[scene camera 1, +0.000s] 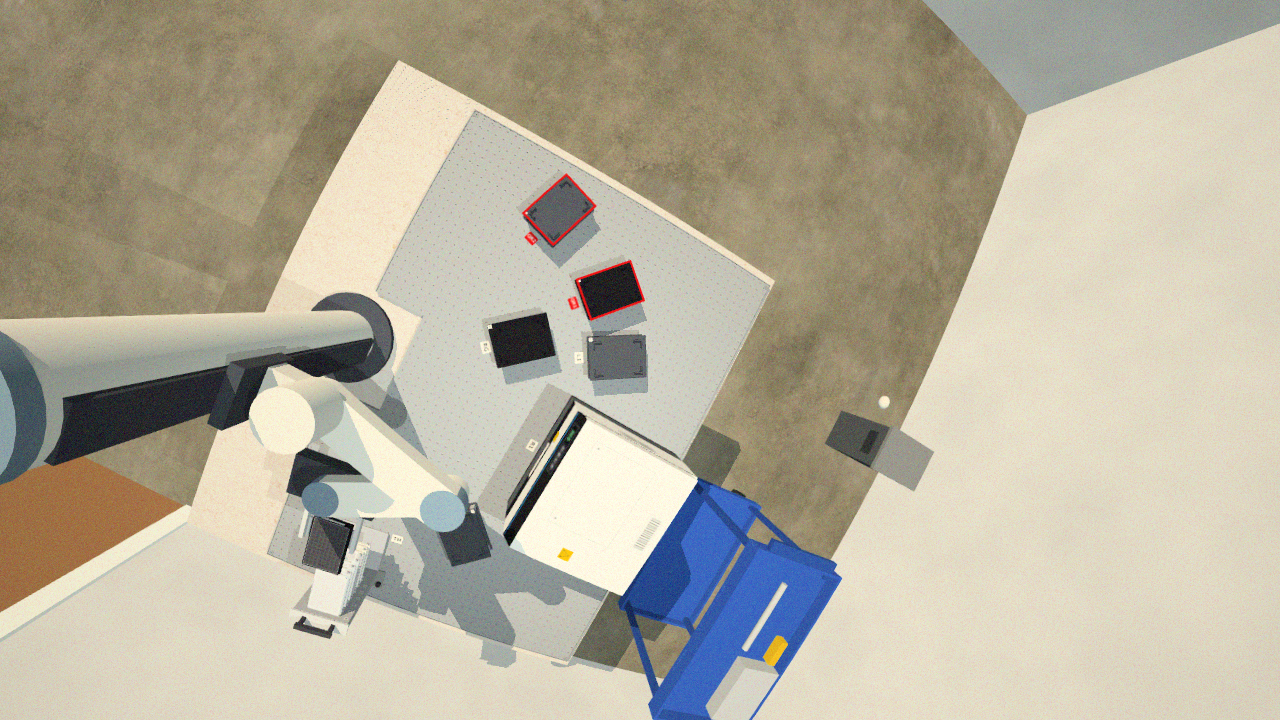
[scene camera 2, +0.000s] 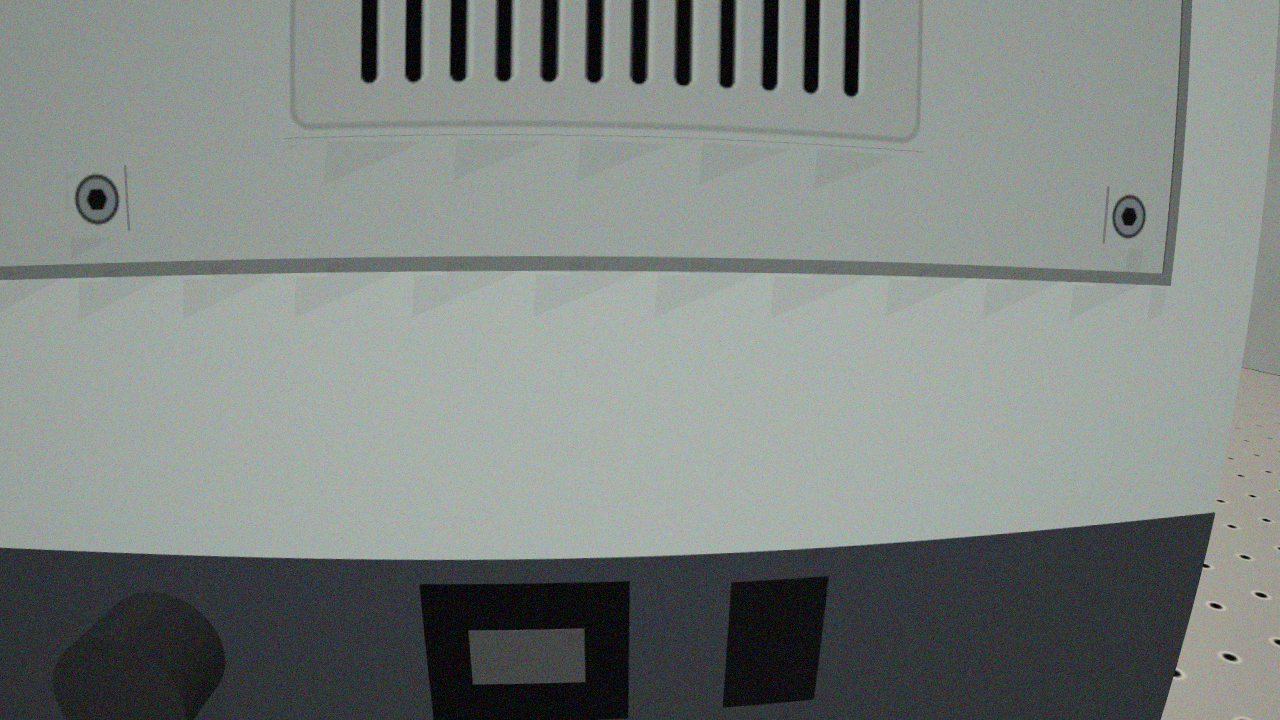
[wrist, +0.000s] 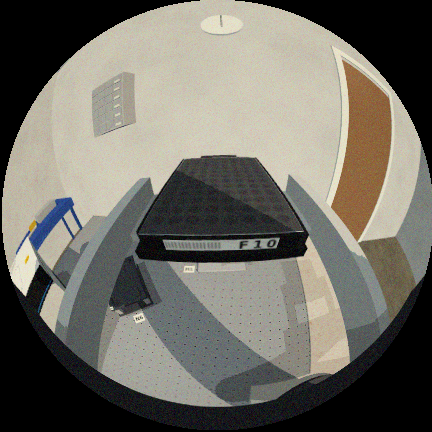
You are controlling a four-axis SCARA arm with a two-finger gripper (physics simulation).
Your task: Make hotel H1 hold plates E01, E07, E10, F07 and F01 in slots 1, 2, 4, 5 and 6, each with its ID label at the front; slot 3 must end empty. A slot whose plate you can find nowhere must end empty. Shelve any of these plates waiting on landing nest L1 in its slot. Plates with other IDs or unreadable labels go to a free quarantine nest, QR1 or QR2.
Labels:
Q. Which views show my gripper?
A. Scene camera 1 and the wrist view only.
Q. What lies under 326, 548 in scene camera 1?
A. A black plate.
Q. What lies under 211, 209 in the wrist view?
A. A black plate.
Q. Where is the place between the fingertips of my gripper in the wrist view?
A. At 219, 184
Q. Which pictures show the plate F01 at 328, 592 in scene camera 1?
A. Scene camera 1 only.

